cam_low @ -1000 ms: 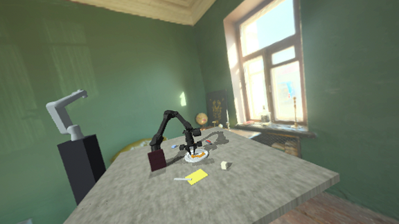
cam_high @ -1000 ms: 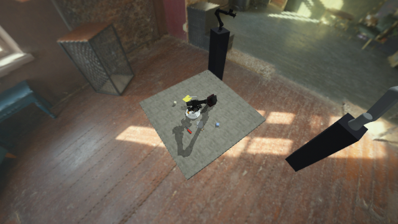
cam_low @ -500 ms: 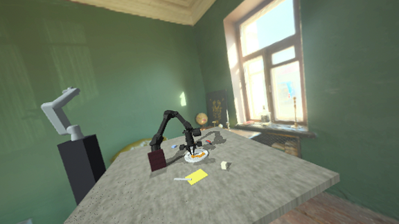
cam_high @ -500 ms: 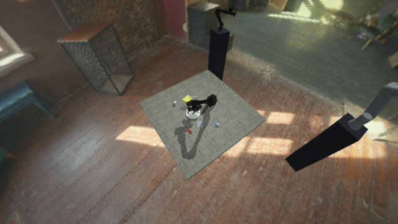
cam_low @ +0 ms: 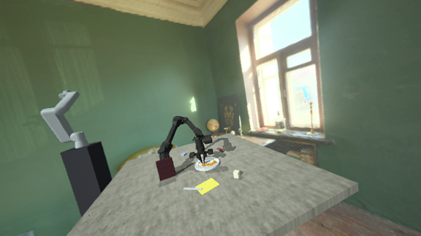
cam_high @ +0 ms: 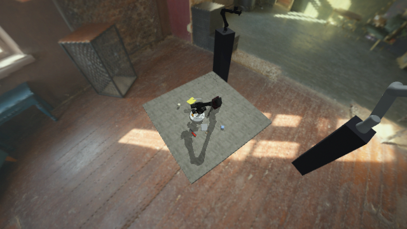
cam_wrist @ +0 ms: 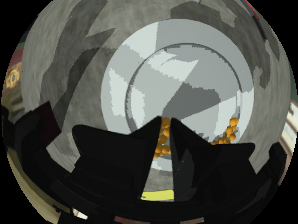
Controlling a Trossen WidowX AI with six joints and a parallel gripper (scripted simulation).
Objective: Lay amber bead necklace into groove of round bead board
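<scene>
Right now the board is 3 cm ahead of my gripper tip and 1 cm below it. Round my gripper tip: grey square: 4 cm ahead, 21 cm to the left, 1 cm below; then white stick: 11 cm behind, 25 cm to the right, 1 cm below; then yellow card: 2 cm behind, 26 cm to the right, 1 cm below.
</scene>
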